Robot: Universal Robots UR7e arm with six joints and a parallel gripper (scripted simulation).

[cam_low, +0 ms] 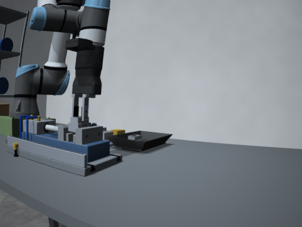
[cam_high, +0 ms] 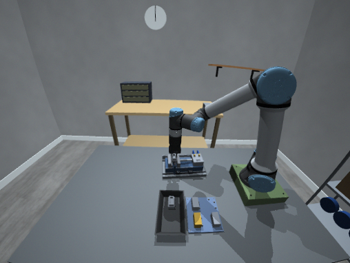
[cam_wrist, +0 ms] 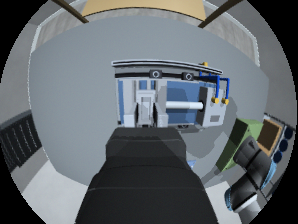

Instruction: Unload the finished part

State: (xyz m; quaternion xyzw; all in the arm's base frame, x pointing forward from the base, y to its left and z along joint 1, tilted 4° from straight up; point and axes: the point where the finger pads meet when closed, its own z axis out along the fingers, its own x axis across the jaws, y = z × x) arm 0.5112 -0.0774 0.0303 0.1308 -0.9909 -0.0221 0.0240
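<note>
The blue vise lies 70 mm behind my hand, 20 mm to the right of it and 90 mm below it. From my hand the other things lie so: blue plate 210 mm behind, 300 mm to the left, 120 mm below; yellow block 180 mm behind, 360 mm to the left, 100 mm below.
</note>
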